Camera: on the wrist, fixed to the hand. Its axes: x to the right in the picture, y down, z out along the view.
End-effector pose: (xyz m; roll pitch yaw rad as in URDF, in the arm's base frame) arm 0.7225 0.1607 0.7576 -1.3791 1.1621 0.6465
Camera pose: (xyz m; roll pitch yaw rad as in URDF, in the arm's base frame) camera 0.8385 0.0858 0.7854 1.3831 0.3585 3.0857
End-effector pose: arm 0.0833 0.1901 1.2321 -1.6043 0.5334 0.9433
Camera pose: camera 0.1969 0.1522 1.3063 1.0044 0.9326 -2.9621
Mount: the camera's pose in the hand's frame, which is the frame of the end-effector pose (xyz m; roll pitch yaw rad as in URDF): -0.0067 -0.0783 -0.1169 0.0909 -0.4582 1.5285
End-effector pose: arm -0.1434 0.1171 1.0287 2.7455 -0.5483 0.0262
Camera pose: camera -0.1926 0.2332 1.0915 -2.5188 0.0335 -1.4796
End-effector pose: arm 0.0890 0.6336 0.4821 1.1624 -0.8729 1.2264
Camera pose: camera 0.0464 0.7406 0.4010 -1.5420 -0.7347 -1.8476
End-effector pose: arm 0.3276 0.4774 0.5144 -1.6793 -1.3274 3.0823
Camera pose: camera 0.4233 0.5796 0.5297 -1.4143 0.1906 -2.8444
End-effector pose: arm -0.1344 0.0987 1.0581 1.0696 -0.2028 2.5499
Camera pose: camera -0.1860 0.0552 0.9345 -1.2495 -1.4006 -0.8459
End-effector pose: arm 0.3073 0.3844 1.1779 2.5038 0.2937 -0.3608
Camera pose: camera 0.3609 0.5058 1.2251 2.9095 -0.1602 -1.8425
